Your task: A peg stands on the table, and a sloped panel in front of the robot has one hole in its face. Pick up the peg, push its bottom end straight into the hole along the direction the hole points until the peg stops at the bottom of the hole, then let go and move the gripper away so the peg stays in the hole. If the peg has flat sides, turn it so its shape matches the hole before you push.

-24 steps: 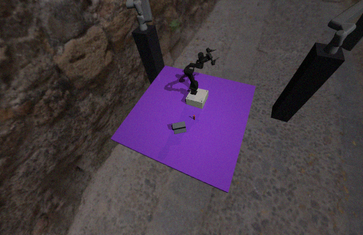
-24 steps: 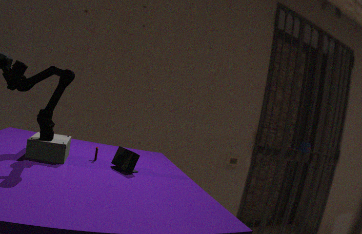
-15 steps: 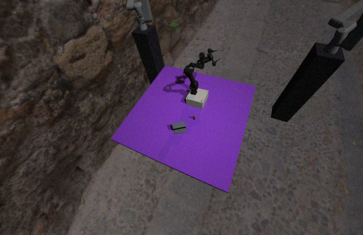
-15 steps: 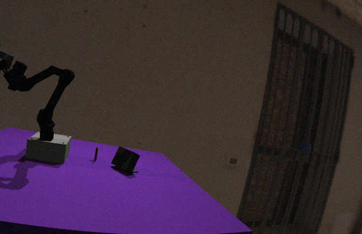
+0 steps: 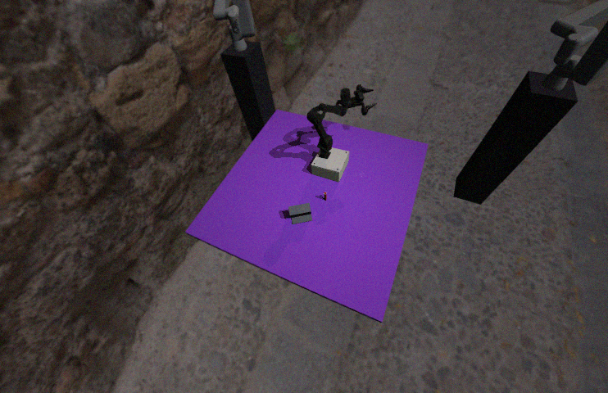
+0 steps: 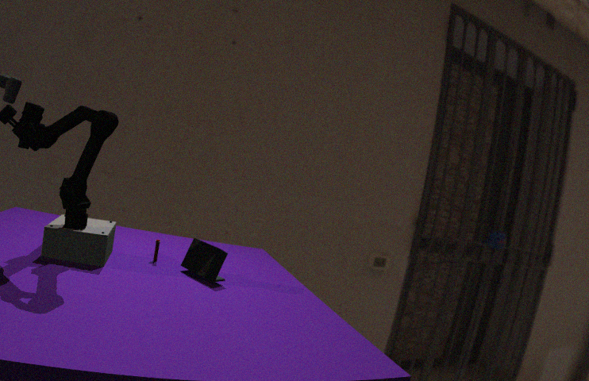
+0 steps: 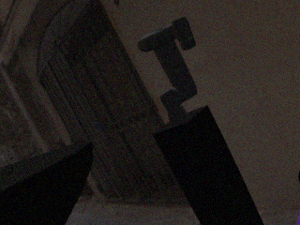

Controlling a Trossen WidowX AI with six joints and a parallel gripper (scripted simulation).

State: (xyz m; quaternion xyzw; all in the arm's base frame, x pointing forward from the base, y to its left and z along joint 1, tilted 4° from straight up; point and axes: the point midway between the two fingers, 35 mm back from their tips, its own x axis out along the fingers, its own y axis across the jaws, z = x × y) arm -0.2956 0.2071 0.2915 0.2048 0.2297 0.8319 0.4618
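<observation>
Right now the red peg is 610 mm ahead of my gripper tip, 110 mm to the right of it and 340 mm below it. Also, from my gripper tip: grey sloped panel: 770 mm ahead, 210 mm to the right, 330 mm below.
</observation>
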